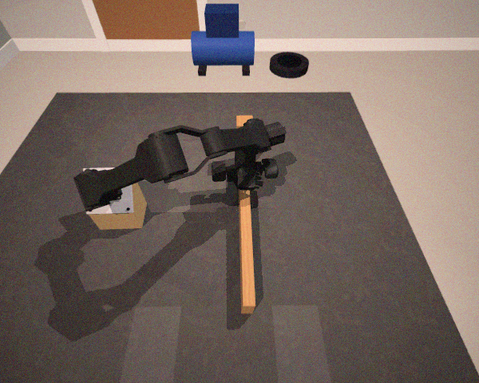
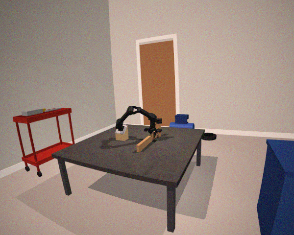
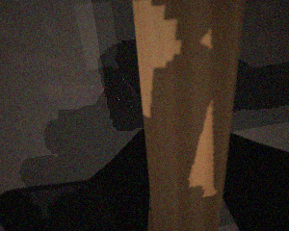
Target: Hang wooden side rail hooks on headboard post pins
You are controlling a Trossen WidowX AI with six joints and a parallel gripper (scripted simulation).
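Now: the headboard post 14 cm to the left of my gripper tip, 5 cm above it and 2 cm ahead of it.
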